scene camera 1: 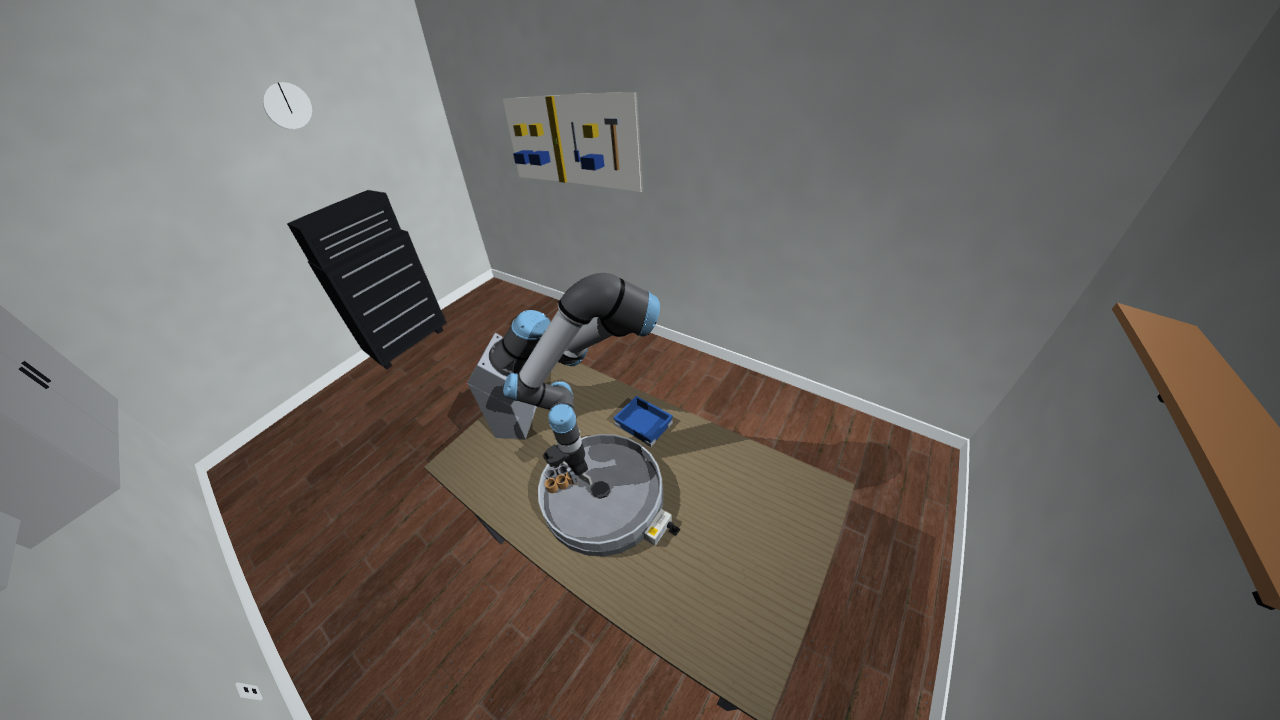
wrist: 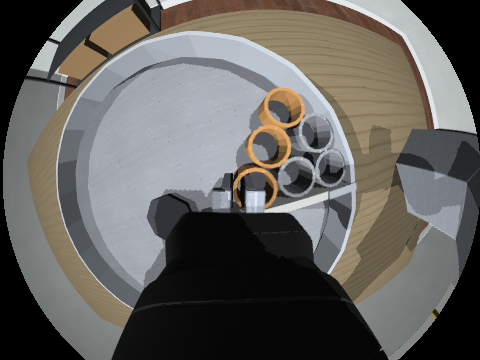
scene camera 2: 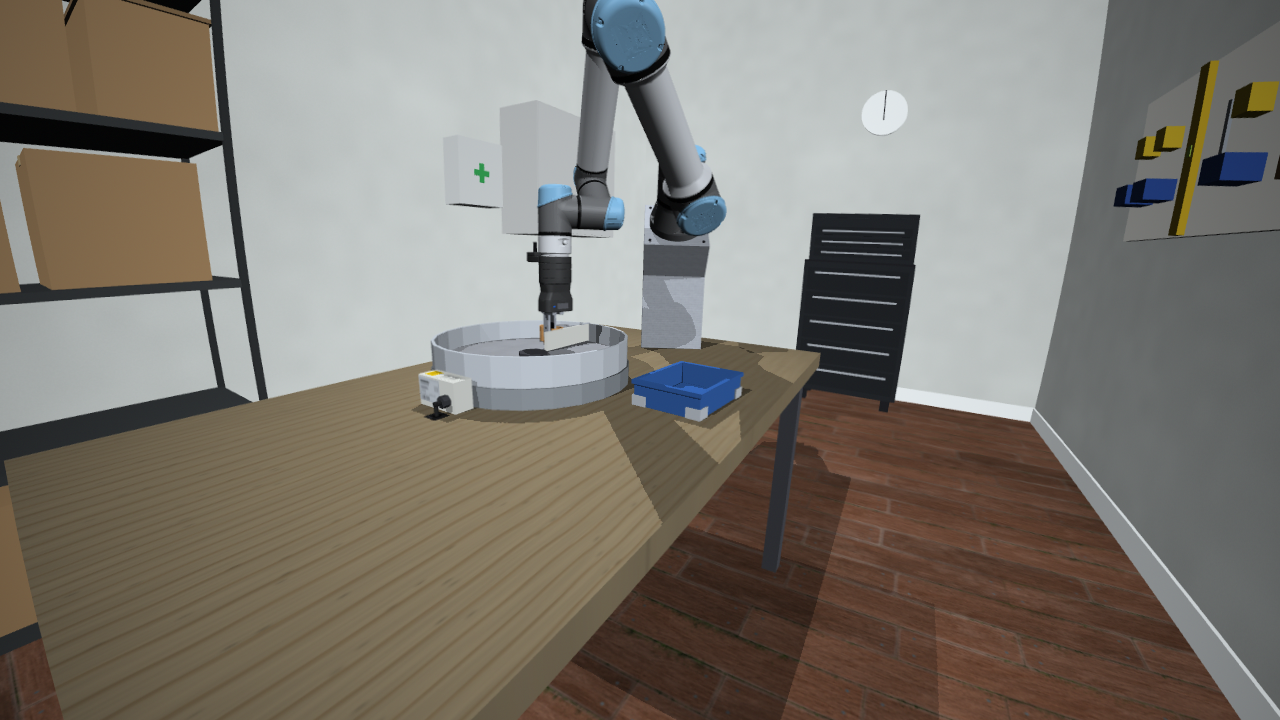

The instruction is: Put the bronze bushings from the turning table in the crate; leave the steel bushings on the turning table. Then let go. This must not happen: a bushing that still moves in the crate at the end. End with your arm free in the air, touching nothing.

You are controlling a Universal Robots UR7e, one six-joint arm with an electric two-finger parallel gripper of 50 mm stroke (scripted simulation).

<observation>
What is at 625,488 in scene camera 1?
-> A round grey turning table.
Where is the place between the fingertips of my gripper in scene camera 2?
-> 550,336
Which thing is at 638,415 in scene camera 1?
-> A blue crate.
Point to a round grey turning table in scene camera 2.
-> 533,346
</observation>
